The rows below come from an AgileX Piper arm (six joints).
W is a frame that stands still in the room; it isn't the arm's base.
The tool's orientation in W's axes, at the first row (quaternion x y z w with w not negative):
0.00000 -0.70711 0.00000 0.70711
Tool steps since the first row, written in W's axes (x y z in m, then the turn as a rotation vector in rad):
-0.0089 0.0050 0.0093 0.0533 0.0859 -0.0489
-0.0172 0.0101 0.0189 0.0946 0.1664 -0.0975
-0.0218 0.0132 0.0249 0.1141 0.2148 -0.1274
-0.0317 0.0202 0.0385 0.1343 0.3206 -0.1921
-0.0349 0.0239 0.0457 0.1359 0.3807 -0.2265
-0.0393 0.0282 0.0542 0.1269 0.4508 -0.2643
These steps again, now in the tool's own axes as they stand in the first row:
0.0093 0.0050 0.0089 -0.0489 0.0859 -0.0533
0.0189 0.0101 0.0172 -0.0975 0.1664 -0.0946
0.0249 0.0132 0.0218 -0.1274 0.2148 -0.1141
0.0385 0.0202 0.0317 -0.1921 0.3206 -0.1343
0.0457 0.0239 0.0349 -0.2265 0.3807 -0.1359
0.0542 0.0282 0.0393 -0.2643 0.4508 -0.1269

